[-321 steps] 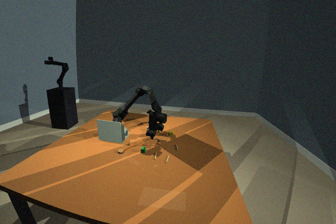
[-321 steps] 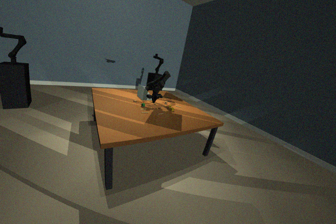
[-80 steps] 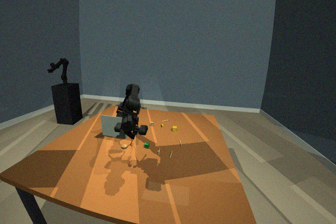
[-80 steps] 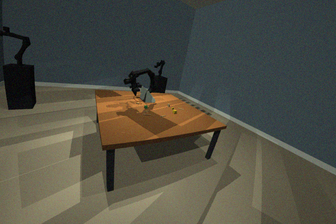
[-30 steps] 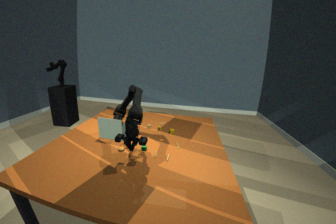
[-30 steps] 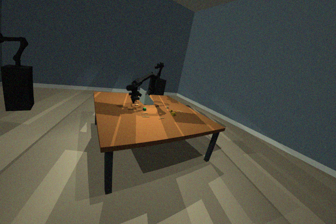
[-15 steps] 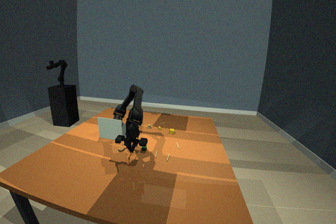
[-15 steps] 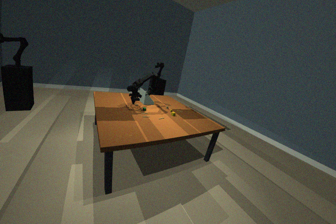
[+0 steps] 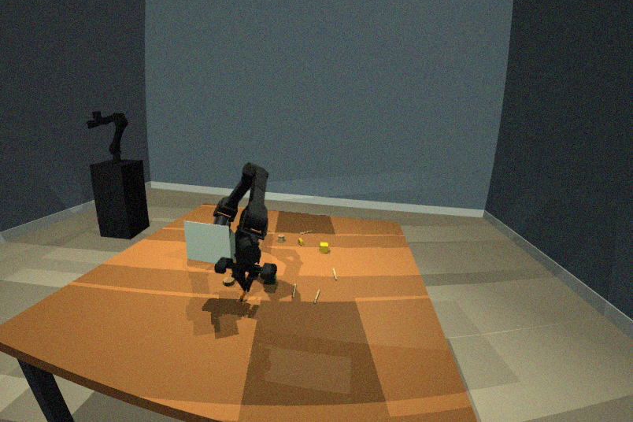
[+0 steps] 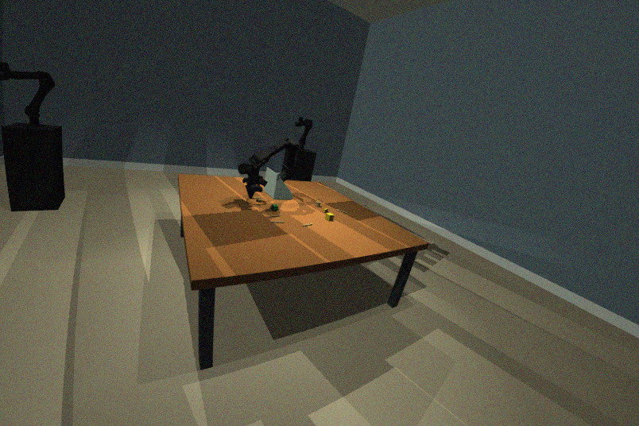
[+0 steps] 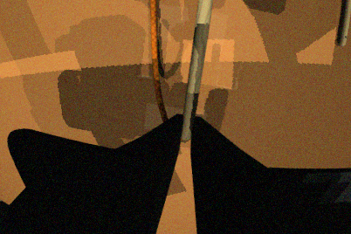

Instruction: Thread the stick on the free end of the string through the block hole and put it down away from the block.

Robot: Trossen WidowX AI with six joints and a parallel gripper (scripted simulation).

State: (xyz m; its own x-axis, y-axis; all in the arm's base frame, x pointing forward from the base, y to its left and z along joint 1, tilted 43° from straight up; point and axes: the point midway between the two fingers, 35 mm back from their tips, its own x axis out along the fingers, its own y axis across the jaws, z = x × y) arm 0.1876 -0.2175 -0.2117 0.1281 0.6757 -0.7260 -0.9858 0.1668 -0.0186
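The green block lies 140 mm to the left of my gripper tip, 60 mm ahead of it and 40 mm below it. Round my gripper tip: yellow cube 410 mm to the left, 260 mm ahead, 40 mm below; round wooden button 120 mm to the left, 100 mm behind, 50 mm below; thin pale stick 10 mm to the left.
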